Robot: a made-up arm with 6 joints.
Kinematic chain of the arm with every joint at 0, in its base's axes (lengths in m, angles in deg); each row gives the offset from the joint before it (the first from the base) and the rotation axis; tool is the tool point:
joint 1: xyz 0 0 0.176 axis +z
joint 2: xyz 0 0.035 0 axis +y
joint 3: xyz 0 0 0.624 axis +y
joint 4: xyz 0 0 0.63 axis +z
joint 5: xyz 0 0 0 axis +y
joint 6: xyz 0 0 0.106 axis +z
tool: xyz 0 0 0
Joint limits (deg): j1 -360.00..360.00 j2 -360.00..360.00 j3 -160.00..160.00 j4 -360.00..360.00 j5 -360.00..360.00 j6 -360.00..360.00
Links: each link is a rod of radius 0.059 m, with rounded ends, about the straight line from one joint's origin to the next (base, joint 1, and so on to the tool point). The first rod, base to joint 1, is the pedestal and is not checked.
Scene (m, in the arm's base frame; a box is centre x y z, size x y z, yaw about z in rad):
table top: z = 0
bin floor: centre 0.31 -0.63 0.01 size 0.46 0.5 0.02 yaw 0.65
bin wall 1: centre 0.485 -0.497 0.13 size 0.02 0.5 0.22 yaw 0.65
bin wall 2: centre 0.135 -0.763 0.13 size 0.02 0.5 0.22 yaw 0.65
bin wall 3: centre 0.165 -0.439 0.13 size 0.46 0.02 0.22 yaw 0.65
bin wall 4: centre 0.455 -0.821 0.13 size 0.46 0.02 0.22 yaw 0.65
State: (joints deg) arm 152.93 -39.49 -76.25 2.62 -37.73 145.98
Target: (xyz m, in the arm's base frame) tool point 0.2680 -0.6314 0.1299
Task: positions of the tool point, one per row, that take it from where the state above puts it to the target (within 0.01 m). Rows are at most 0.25 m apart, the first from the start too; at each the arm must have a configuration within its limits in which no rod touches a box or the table.
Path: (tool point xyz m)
1: 0.6836 -0.6040 0.3443
2: 0.4700 -0.6502 0.3825
3: 0.2680 -0.6314 0.4027
4: 0.2739 -0.6435 0.2647
5: 0.2680 -0.6314 0.1299

